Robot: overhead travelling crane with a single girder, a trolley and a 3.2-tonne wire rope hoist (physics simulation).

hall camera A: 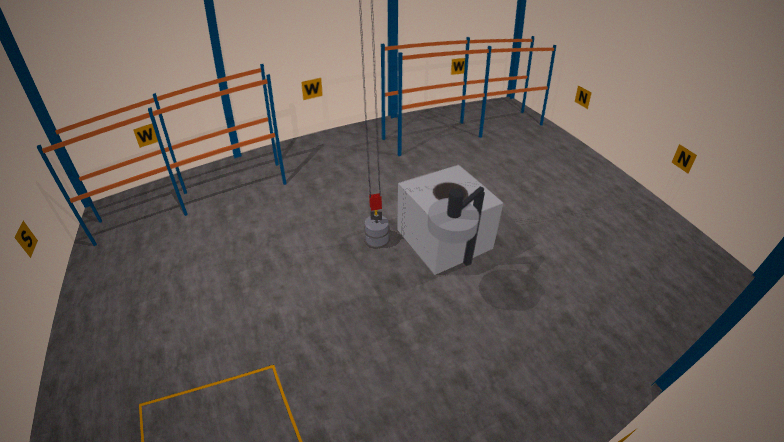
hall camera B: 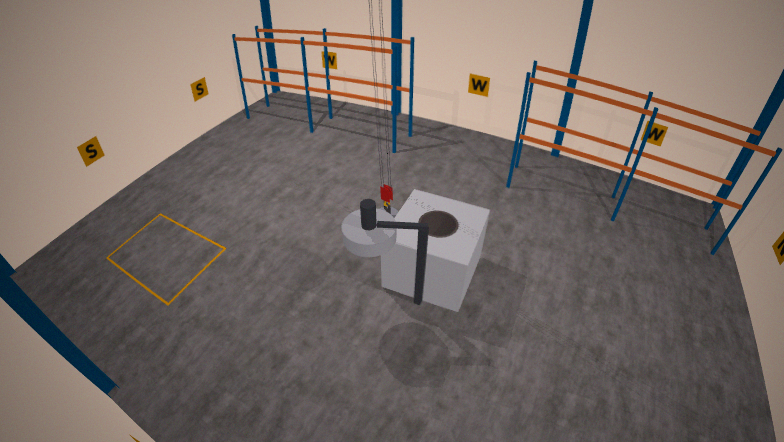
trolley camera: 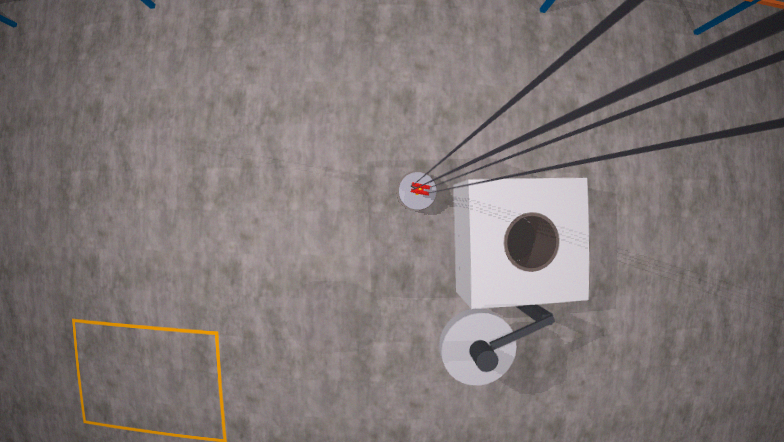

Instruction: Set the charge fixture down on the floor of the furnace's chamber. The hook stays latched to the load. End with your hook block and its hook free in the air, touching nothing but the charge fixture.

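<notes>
The charge fixture [hall camera A: 376,235] [trolley camera: 406,196] is a grey ribbed drum, upright and close to the floor, beside the white furnace [hall camera A: 415,225] [hall camera B: 466,247] [trolley camera: 494,285] and apart from it. I cannot tell whether it touches the floor. My hook [hall camera A: 376,213] [hall camera B: 387,205] [trolley camera: 420,188], under the red hook block [hall camera A: 375,201] [hall camera B: 386,192], is latched to the top of the fixture. The swung-aside lid hides most of the fixture in hall camera B. The round chamber opening [hall camera A: 441,192] [hall camera B: 438,224] [trolley camera: 531,241] in the furnace top is uncovered. The chamber floor is hidden in both hall views.
The grey lid [hall camera A: 445,229] [hall camera B: 359,241] [trolley camera: 458,365] hangs beside the furnace on a dark post and arm [hall camera A: 470,247] [hall camera B: 420,269] [trolley camera: 521,331]. Blue and orange racks [hall camera A: 399,104] [hall camera B: 307,85] stand along the W wall. A yellow outline [hall camera A: 206,385] [hall camera B: 192,231] [trolley camera: 145,326] marks the floor.
</notes>
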